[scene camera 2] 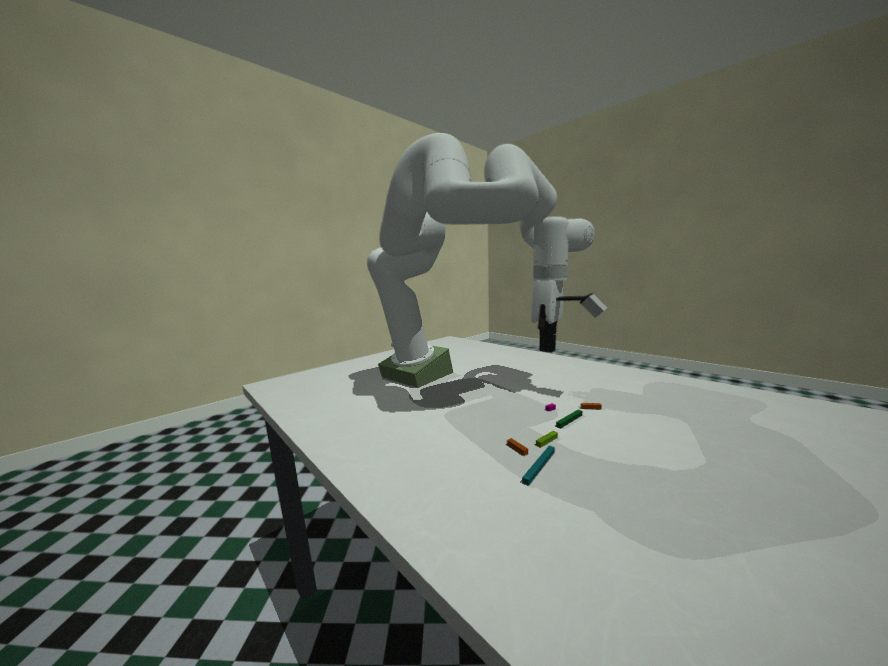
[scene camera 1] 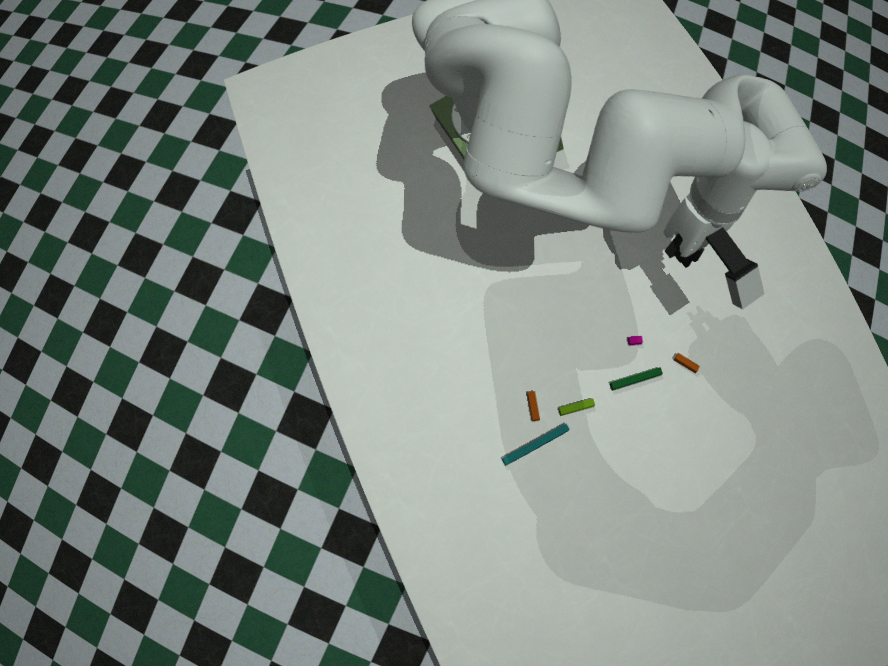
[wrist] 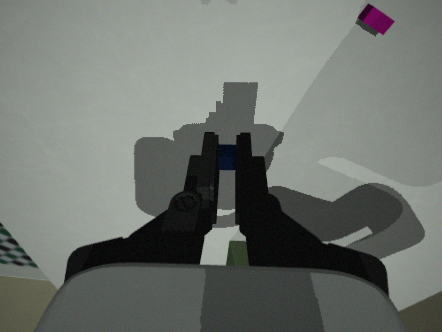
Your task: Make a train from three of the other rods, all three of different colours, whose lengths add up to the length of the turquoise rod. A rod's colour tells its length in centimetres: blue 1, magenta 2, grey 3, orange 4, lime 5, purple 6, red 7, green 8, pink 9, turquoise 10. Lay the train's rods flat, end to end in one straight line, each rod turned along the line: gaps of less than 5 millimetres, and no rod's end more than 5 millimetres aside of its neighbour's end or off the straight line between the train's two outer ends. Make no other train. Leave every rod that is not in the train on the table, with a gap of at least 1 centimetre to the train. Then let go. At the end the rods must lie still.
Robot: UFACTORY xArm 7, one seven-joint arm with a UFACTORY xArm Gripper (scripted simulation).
Labels:
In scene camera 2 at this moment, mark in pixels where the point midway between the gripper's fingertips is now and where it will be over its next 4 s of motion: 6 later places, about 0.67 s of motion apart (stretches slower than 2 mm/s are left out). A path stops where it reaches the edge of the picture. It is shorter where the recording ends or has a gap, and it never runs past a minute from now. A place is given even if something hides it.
My gripper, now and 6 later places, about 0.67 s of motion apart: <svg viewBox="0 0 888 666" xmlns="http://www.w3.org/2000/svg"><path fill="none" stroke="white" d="M547 350L546 369L546 384L546 388L546 381L547 354L551 350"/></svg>

